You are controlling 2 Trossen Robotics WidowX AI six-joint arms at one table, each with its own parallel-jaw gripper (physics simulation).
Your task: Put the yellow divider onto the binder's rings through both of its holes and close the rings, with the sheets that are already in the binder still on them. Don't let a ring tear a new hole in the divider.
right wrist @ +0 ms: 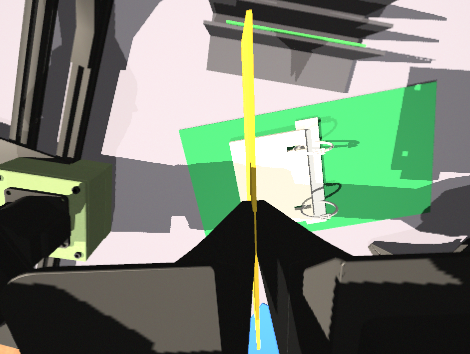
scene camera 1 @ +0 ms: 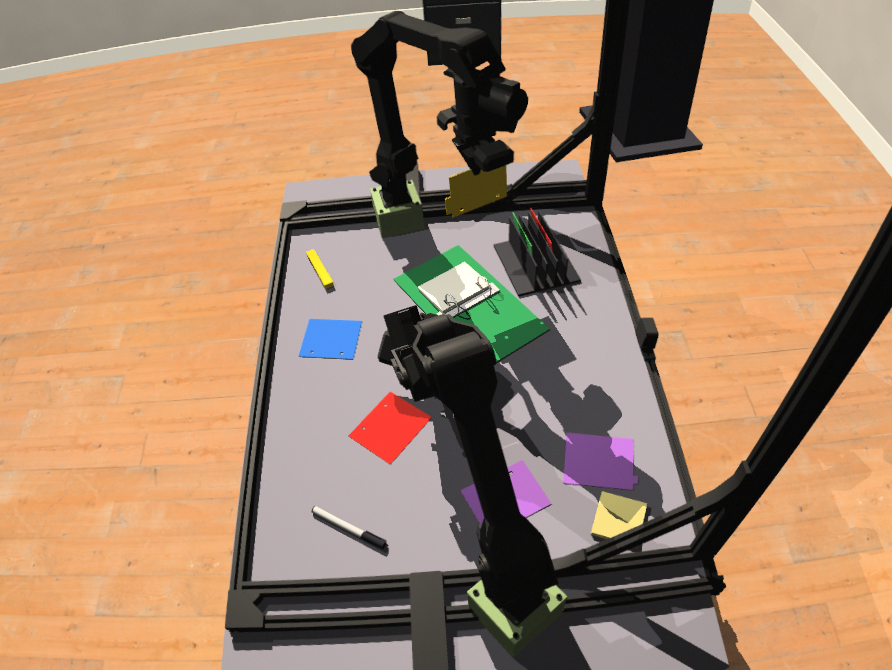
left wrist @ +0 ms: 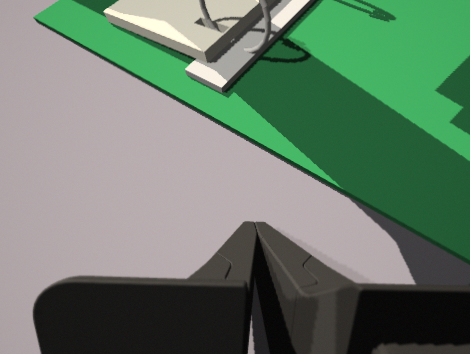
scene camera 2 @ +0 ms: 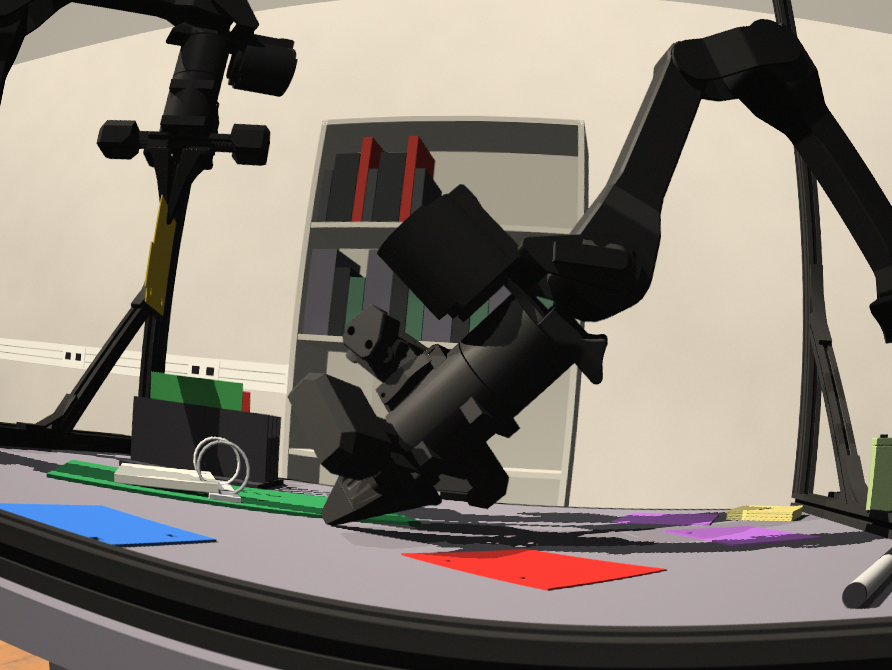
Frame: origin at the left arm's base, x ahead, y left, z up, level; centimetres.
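Seen in the pictures: left gripper, fingertip midpoint: [right wrist: 369, 245] [left wrist: 253, 232] [scene camera 2: 326, 519]; right gripper, fingertip midpoint: [right wrist: 253, 211] [scene camera 1: 476, 173] [scene camera 2: 166, 223]; left arm's base, origin of the base link: [scene camera 1: 517, 594]; right arm's base, origin of the base link: [right wrist: 39, 218] [scene camera 1: 395, 196].
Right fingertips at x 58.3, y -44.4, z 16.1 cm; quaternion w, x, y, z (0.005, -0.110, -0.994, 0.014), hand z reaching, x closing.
Offsets run from my right fingertips to a thing's top centre.
The yellow divider @[dy +0.0, dx +0.0, dz +1.7 cm] [scene camera 1: 478, 189] [scene camera 2: 160, 266] [right wrist: 248, 100] hangs upright from my right gripper [scene camera 1: 481, 169] [scene camera 2: 168, 205] [right wrist: 253, 211], shut on its upper edge, high above the table. Its holes are at the lower edge. The green binder [scene camera 1: 519, 317] [scene camera 2: 79, 472] [left wrist: 390, 90] [right wrist: 375, 120] lies open with white sheets @[dy +8.4, dx -1.9, dz -22.9 cm] [scene camera 1: 447, 281] [scene camera 2: 155, 475] [left wrist: 165, 30] [right wrist: 272, 185] on it. Two rings pass through the sheets and look closed in scene camera 2; their tops are cut off in the left wrist view. My left gripper [scene camera 2: 328, 520] [left wrist: 253, 232] is shut, tips together and empty, low beside the binder's edge.
A dark rack @[dy -9.7, dx -7.9, dz -16.7 cm] [scene camera 1: 508, 270] [scene camera 2: 205, 436] [right wrist: 280, 75] with green and red dividers stands beside the binder. Blue @[dy +35.0, dx +4.6, dz -24.2 cm] [scene camera 1: 330, 338] and red @[dy +38.4, dx -19.7, dz -24.2 cm] [scene camera 1: 390, 426] dividers, purple pieces @[dy +15.8, dx -49.4, dz -24.2 cm] [scene camera 1: 598, 460], sticky notes @[dy +21.8, dx -58.7, dz -23.2 cm] [scene camera 1: 618, 530], a marker @[dy +55.3, dx -30.7, dz -23.0 cm] [scene camera 1: 349, 528] and a yellow bar @[dy +26.1, dx +22.5, dz -23.0 cm] [scene camera 1: 319, 269] lie around the table.
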